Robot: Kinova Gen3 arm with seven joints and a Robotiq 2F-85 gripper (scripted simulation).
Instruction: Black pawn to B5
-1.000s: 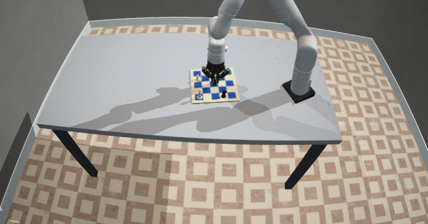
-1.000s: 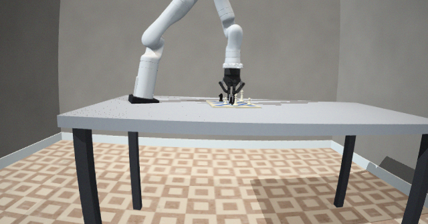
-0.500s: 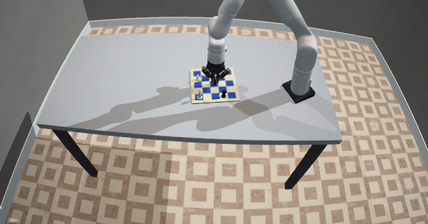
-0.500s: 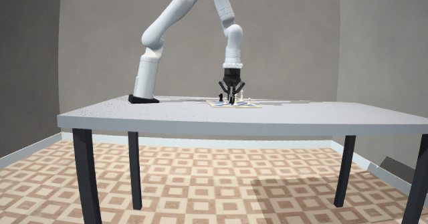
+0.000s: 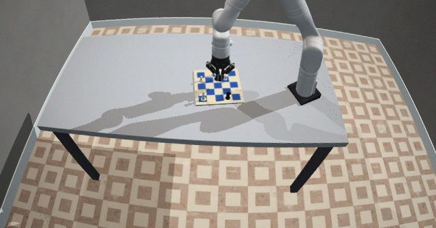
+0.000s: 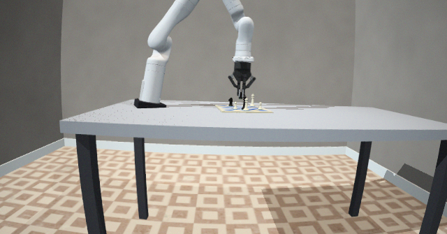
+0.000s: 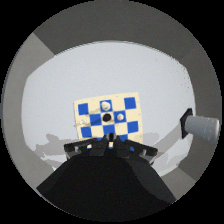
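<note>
The tall black piece lies 5 cm to the right of my hand, 4 cm below it and 1 cm ahead of it. From my hand the other things lie so: black pawn 1 cm below; chessboard 7 cm below, 1 cm ahead.
</note>
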